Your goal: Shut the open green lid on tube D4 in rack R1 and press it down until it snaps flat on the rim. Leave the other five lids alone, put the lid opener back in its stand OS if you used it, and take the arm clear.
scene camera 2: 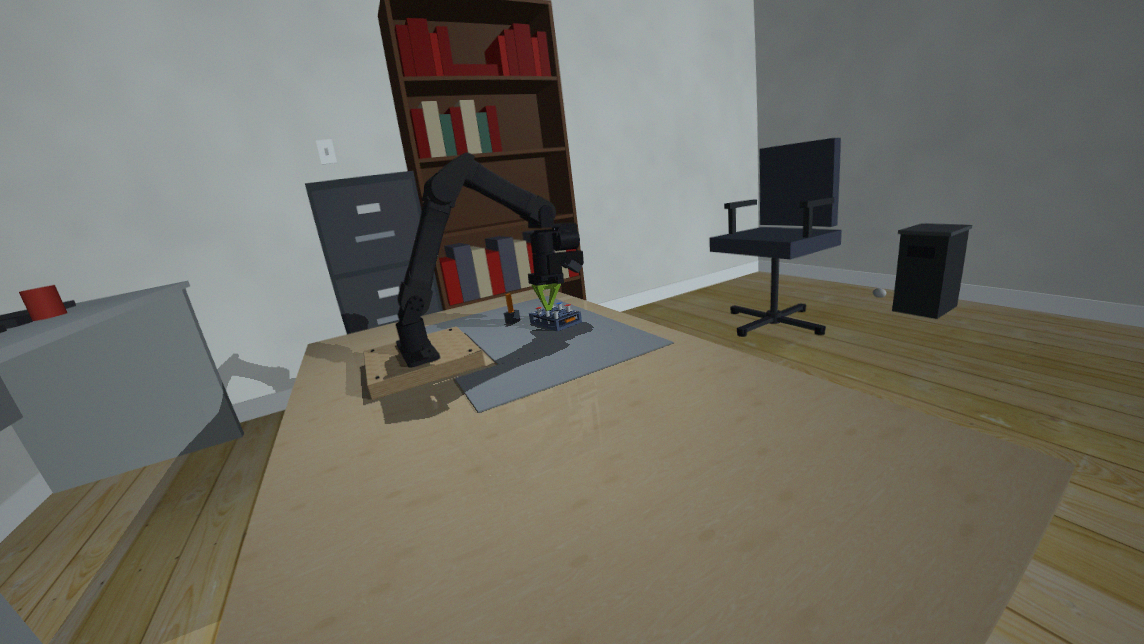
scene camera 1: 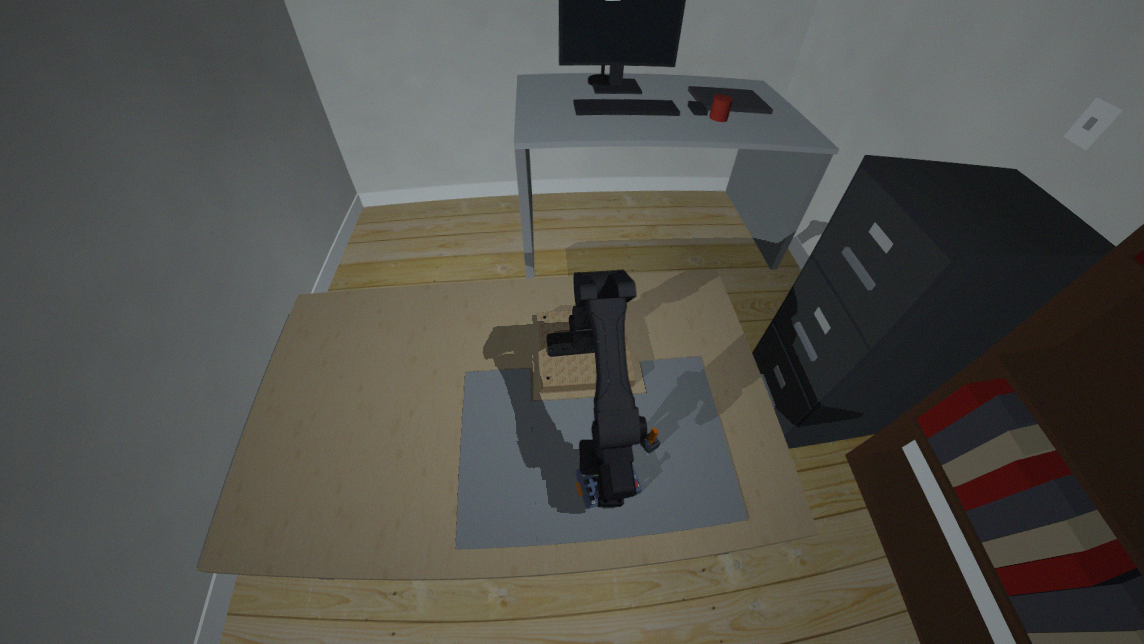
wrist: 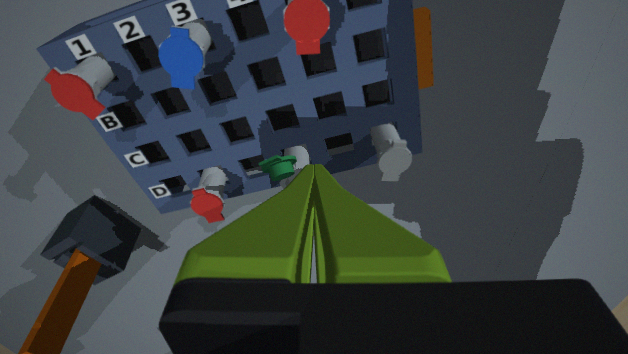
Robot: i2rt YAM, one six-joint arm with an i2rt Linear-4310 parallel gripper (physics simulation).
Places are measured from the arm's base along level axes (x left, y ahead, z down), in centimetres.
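Pixels of known places: gripper, fingertip midpoint: (scene camera 2: 548,310) (wrist: 314,178); arm's base at its link origin: (scene camera 2: 417,351) (scene camera 1: 584,342).
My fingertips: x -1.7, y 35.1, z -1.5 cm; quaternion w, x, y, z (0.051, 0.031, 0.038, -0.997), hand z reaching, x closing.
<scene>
Ahead of a thing's pixels: the offset from my fingertips to its top centre. "*": to the spot under its first point. Level surfaces: height alone.
The green lid @[dz -1.1, dx +1.1, dy +1.1 cm] (wrist: 279,167) is open and tilted to the left of tube D4 (wrist: 298,154) in the wrist view; the tube's mouth is partly hidden by a fingertip. The tube stands in the blue rack R1 @[* dz +1.7, dx -4.0, dy +1.7 cm] (wrist: 406,107) (scene camera 2: 556,323). My gripper (wrist: 314,178) (scene camera 2: 548,308) is shut and empty, pointing down, its tips close to the right of D4; contact cannot be told. Lids at A1 @[dz -0.1, dx +7.2, dy +4.7 cm] (wrist: 73,91), A3 @[dz -0.1, dx +3.5, dy +5.3 cm] (wrist: 181,54), A5 @[dz -0.1, dx -0.4, dy +5.8 cm] (wrist: 306,20), D2 @[dz -0.1, dx +4.5, dy -0.8 cm] (wrist: 207,203) and D6 @[dz -0.1, dx -3.1, dy +0.4 cm] (wrist: 395,158) look shut. The orange-handled lid opener @[dz -3.8, dx +13.6, dy -5.5 cm] (wrist: 65,305) (scene camera 2: 509,303) (scene camera 1: 654,435) stands in its dark stand (wrist: 95,230) (scene camera 2: 511,317).
The rack and the stand are on a grey mat @[dz +4.7 cm] (scene camera 1: 496,488) (scene camera 2: 512,389) on the wooden table @[dz +5.0 cm] (scene camera 1: 336,448) (scene camera 2: 640,496). The arm (scene camera 1: 614,360) (scene camera 2: 428,240) reaches from its wooden base and covers part of the rack in the scene camera 1 view. An orange block @[* dz +2.3, dx -4.7, dy +3.8 cm] (wrist: 424,47) sits at the rack's right side.
</scene>
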